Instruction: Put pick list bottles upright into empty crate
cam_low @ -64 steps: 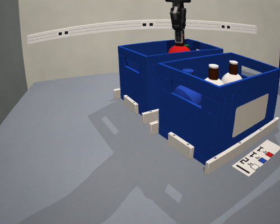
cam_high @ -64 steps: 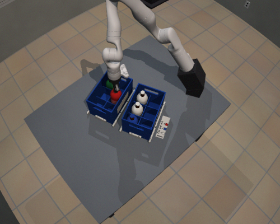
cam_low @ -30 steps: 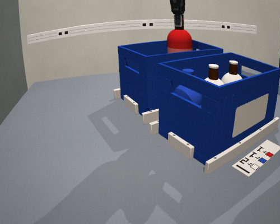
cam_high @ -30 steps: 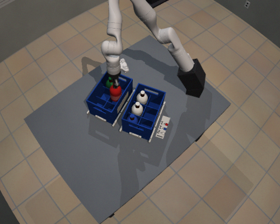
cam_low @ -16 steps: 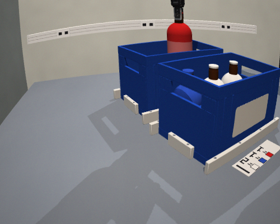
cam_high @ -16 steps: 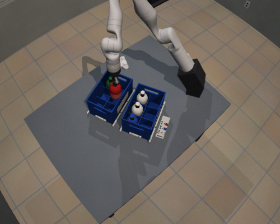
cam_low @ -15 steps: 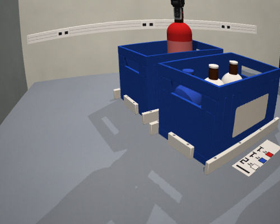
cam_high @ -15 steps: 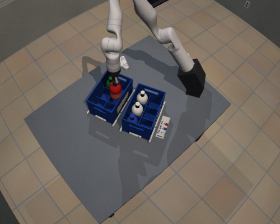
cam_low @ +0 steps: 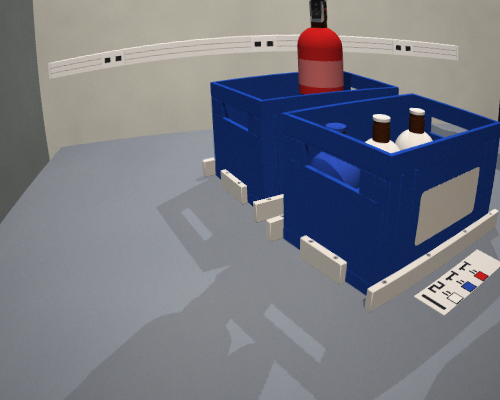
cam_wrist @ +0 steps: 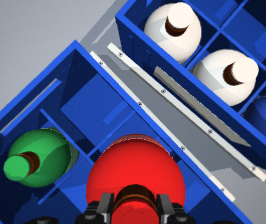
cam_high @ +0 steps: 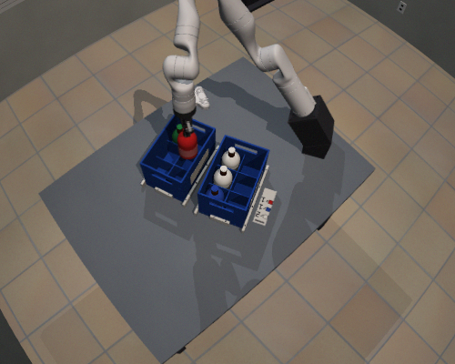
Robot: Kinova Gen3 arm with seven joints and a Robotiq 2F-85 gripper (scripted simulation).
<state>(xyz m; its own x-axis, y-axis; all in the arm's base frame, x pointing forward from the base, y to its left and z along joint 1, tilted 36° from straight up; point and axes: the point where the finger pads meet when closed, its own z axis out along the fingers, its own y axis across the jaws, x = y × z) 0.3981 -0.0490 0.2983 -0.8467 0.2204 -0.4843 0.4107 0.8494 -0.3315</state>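
Now: the red-label bottle 7 cm below my hand. The rest, counted from my hand: white bottle: 12 cm behind, 11 cm to the left, 22 cm below; then green-label bottle: 5 cm behind, 11 cm to the right, 22 cm below; then blue-label bottle: 4 cm ahead, 18 cm to the left, 22 cm below.
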